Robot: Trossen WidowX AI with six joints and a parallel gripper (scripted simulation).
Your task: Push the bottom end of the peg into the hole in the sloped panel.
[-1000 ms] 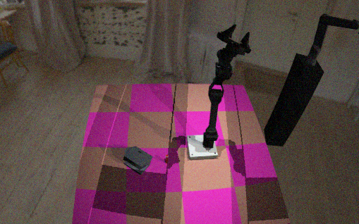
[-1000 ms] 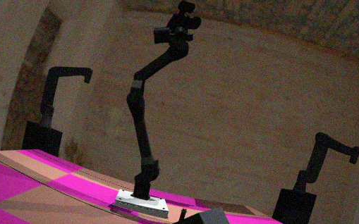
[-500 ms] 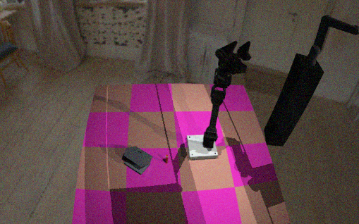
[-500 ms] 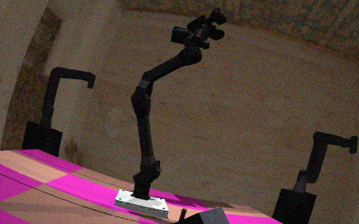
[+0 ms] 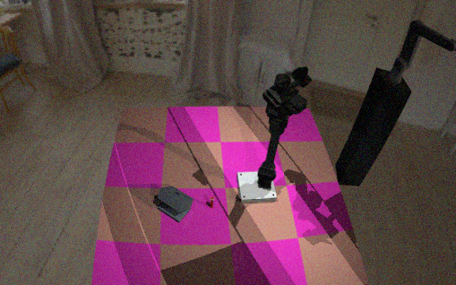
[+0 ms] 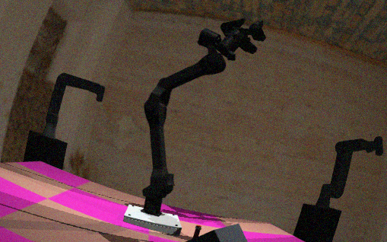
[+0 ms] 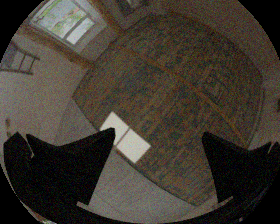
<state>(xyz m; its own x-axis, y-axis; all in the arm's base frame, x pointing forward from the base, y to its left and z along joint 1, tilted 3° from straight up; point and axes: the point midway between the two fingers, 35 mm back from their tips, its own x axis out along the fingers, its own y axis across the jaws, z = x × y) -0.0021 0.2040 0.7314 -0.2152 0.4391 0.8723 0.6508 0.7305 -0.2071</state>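
My gripper tip is 230 mm short of the red peg, 20 mm to the left of it and 740 mm above it. From my gripper tip the other things lie so: sloped grey panel 400 mm ahead, 10 mm to the left, 730 mm below.
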